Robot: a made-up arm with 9 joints. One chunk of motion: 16 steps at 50 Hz.
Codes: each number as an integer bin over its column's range. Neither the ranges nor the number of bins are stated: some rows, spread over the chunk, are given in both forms.
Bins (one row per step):
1: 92 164 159 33 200 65 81 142 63
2: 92 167 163 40 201 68 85 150 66
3: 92 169 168 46 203 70 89 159 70
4: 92 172 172 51 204 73 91 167 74
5: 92 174 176 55 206 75 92 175 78
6: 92 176 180 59 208 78 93 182 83
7: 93 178 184 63 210 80 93 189 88
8: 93 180 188 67 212 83 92 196 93
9: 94 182 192 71 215 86 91 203 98
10: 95 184 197 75 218 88 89 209 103
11: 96 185 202 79 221 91 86 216 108
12: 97 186 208 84 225 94 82 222 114
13: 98 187 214 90 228 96 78 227 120
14: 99 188 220 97 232 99 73 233 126
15: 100 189 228 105 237 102 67 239 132
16: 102 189 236 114 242 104 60 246 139
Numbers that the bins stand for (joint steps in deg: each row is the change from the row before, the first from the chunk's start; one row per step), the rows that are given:
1: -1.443 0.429 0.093 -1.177 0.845 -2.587 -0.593 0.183 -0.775
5: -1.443 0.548 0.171 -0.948 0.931 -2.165 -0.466 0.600 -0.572
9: -1.393 0.643 0.243 -0.782 1.059 -1.701 -0.477 0.953 -0.300
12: -1.318 0.690 0.316 -0.647 1.202 -1.364 -0.581 1.193 -0.083
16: -1.194 0.726 0.444 -0.335 1.444 -0.942 -0.836 1.496 0.256
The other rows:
2: -1.443 0.464 0.111 -1.104 0.859 -2.461 -0.547 0.284 -0.734
3: -1.443 0.488 0.134 -1.042 0.888 -2.376 -0.500 0.398 -0.680
4: -1.443 0.524 0.152 -0.990 0.902 -2.250 -0.477 0.499 -0.626
6: -1.443 0.571 0.189 -0.907 0.959 -2.039 -0.454 0.688 -0.504
7: -1.418 0.595 0.207 -0.865 0.988 -1.954 -0.454 0.777 -0.436
8: -1.418 0.619 0.225 -0.824 1.016 -1.828 -0.466 0.865 -0.368
10: -1.368 0.666 0.266 -0.741 1.102 -1.617 -0.500 1.029 -0.232
11: -1.343 0.678 0.289 -0.699 1.145 -1.490 -0.535 1.118 -0.165
13: -1.293 0.702 0.343 -0.585 1.245 -1.279 -0.628 1.256 -0.002
14: -1.269 0.714 0.371 -0.512 1.302 -1.153 -0.685 1.332 0.080
15: -1.244 0.726 0.407 -0.429 1.373 -1.026 -0.755 1.408 0.161

